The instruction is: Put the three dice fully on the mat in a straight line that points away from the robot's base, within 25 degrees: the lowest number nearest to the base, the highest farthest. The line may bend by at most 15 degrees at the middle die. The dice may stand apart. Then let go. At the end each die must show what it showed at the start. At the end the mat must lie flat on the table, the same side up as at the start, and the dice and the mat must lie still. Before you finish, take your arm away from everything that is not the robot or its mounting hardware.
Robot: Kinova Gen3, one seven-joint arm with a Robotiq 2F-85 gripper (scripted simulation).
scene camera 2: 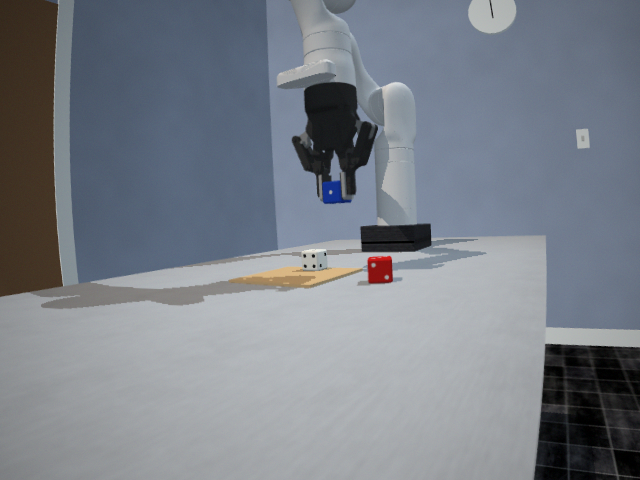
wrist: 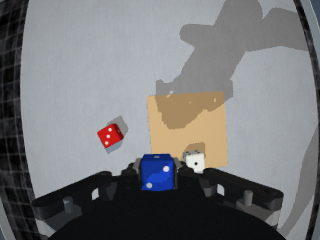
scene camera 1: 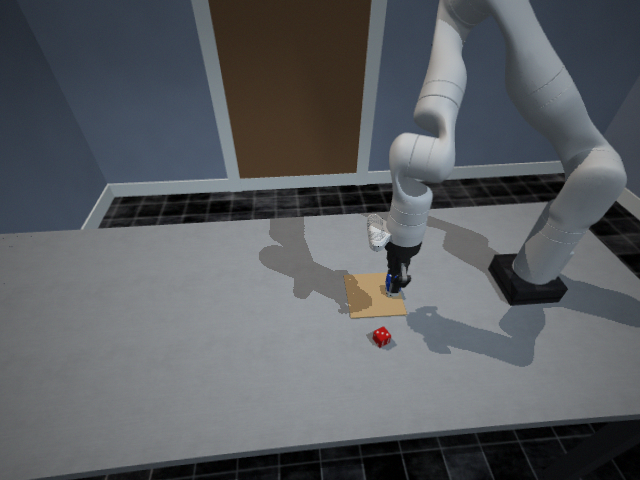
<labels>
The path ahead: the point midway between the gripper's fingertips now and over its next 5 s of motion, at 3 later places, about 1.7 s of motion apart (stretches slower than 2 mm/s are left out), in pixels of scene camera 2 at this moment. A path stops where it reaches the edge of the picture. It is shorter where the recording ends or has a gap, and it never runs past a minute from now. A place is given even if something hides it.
My gripper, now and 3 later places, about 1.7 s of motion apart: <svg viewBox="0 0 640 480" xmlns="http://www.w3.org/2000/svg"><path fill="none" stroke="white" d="M336 200L293 258L296 270L293 201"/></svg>
</labels>
